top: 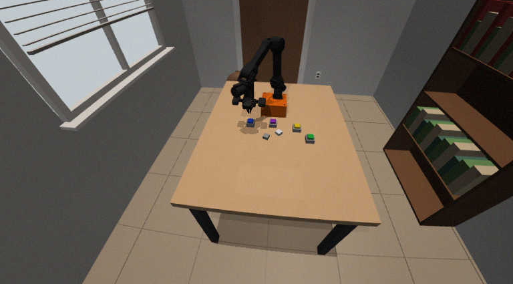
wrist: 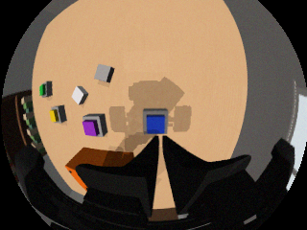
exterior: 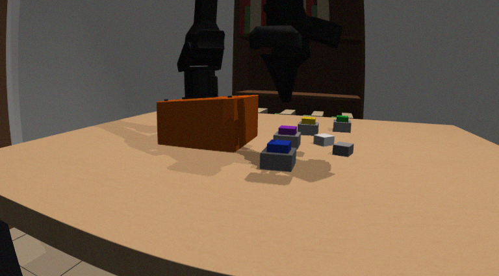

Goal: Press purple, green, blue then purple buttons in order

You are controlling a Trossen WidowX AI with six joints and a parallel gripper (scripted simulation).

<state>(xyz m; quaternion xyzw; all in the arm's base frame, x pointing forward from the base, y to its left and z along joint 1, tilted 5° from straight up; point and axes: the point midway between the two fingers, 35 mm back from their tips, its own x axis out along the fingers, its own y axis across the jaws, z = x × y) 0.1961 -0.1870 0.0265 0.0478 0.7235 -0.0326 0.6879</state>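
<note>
The blue button lies 70 mm below my gripper tip and 10 mm behind it. The rest, counted from my gripper tip: purple button (140 mm to the left, 70 mm below); then dark grey block (110 mm ahead, 100 mm to the left, 90 mm below); then light grey block (180 mm to the left, 90 mm below, 70 mm ahead).
</note>
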